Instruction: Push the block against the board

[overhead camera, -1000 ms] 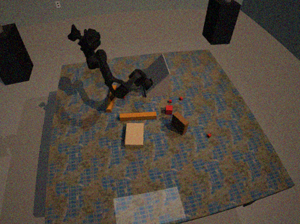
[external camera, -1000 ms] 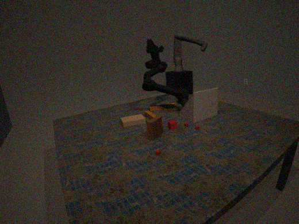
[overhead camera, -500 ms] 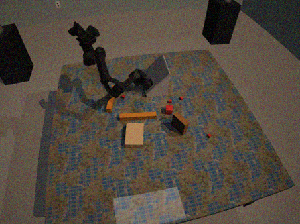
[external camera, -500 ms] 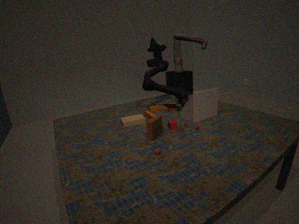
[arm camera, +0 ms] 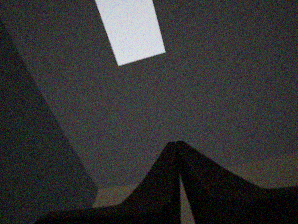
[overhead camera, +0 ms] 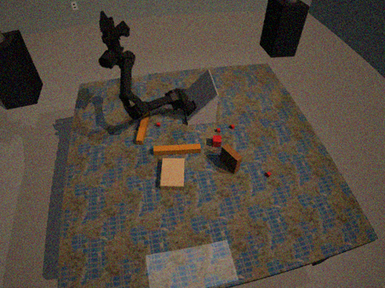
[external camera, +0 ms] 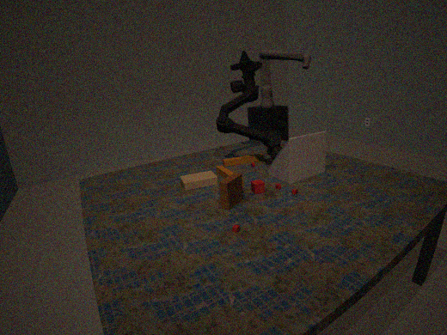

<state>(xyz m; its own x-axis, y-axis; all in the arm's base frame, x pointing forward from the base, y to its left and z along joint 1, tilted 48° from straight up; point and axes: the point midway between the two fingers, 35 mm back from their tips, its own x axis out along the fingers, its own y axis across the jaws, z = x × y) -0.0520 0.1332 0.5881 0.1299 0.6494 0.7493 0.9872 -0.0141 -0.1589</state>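
The square orange-brown block lies 43 cm ahead of my gripper tip, 45 cm to the left of it and 53 cm below it. The rest, counted from my gripper tip: tan block (43 cm ahead, 19 cm to the left, 57 cm below); then red cube (30 cm ahead, 43 cm to the left, 56 cm below).
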